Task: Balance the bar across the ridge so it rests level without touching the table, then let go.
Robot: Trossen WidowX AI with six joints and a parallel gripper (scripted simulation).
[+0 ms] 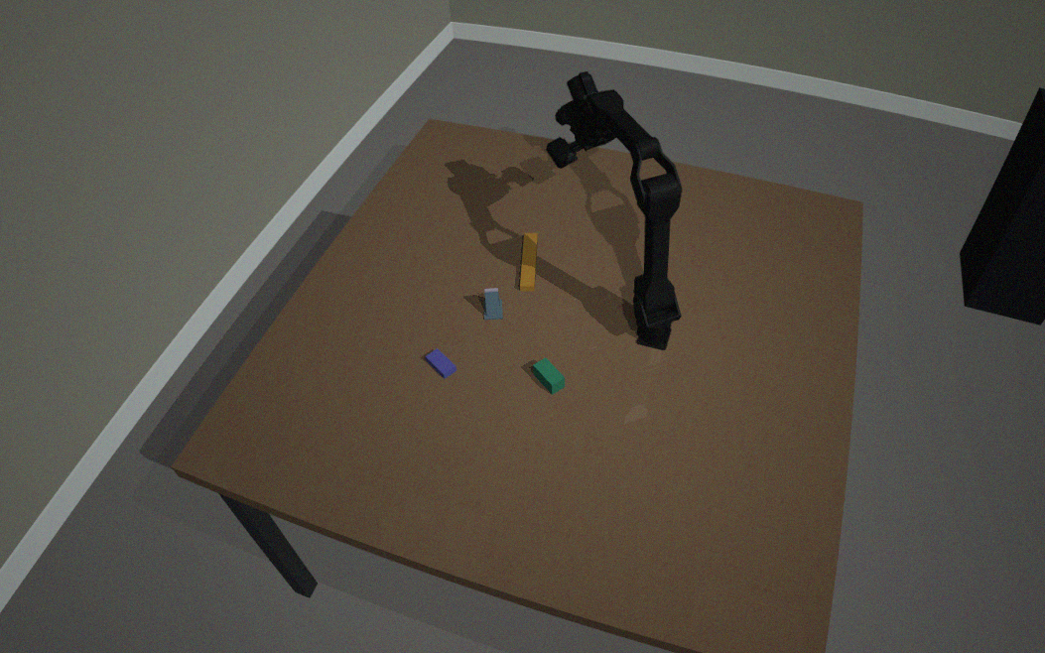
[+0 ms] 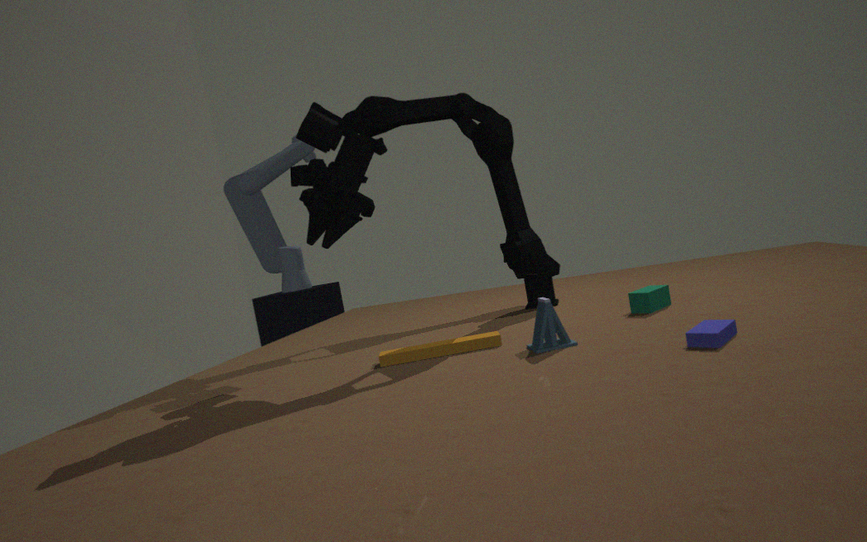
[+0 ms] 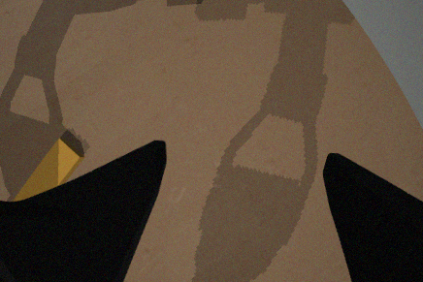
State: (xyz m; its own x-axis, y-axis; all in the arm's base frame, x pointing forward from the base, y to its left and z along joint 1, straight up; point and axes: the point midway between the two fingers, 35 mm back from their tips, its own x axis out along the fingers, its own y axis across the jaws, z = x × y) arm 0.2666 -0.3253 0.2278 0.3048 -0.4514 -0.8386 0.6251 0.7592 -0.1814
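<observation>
The yellow bar is 60 mm ahead of my gripper tip, 210 mm to the left of it and 190 mm below it. Also, from my gripper tip: purple block: 140 mm ahead, 560 mm to the left, 190 mm below; then green block: 90 mm behind, 530 mm to the left, 180 mm below.
</observation>
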